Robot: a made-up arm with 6 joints.
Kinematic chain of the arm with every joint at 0, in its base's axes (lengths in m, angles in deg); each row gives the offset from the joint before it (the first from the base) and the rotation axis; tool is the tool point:
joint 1: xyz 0 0 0.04 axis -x
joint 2: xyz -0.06 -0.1 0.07 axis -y
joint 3: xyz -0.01 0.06 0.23 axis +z
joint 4: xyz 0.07 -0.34 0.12 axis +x
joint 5: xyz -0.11 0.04 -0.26 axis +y
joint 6: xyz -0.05 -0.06 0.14 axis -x
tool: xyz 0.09 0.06 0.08
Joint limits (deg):
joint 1: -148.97..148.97
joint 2: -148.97..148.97
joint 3: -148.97..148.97
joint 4: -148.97..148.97
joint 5: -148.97..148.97
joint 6: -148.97..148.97
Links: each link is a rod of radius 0.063 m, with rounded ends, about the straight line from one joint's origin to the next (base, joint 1, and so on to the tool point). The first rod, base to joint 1, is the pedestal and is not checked.
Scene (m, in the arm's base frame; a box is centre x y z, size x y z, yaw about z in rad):
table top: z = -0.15
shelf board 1: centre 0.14 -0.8 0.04 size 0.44 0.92 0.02 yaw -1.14
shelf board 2: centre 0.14 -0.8 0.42 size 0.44 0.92 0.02 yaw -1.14
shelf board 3: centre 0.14 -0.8 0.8 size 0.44 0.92 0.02 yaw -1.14
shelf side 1: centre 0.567 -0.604 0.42 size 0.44 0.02 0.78 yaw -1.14
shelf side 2: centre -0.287 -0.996 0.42 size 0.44 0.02 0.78 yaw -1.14
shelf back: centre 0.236 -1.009 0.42 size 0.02 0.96 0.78 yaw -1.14
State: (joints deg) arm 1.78 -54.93 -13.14 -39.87 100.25 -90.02
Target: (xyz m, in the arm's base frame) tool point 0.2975 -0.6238 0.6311
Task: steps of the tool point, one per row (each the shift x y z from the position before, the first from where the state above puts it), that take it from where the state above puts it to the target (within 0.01 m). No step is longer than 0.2 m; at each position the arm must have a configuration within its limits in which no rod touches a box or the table.
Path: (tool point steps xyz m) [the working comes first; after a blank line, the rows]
Joints at the target: 18.75 -61.14 -13.88 -90.18 121.04 -91.44
Straight joint move there: touches shelf board 2.

1: -0.0442 0.0602 0.0062
2: -0.0319 0.0692 -0.0001
3: -0.0179 0.0753 -0.0060
4: 0.0468 0.0015 0.1466
5: 0.0630 0.0579 0.1422
6: 0.0738 0.1089 0.1143
7: 0.0173 -0.0878 0.0200
8: 0.0303 -0.0840 0.0079
9: 0.0429 -0.0765 -0.0064
10: 0.0534 -0.0650 -0.0215

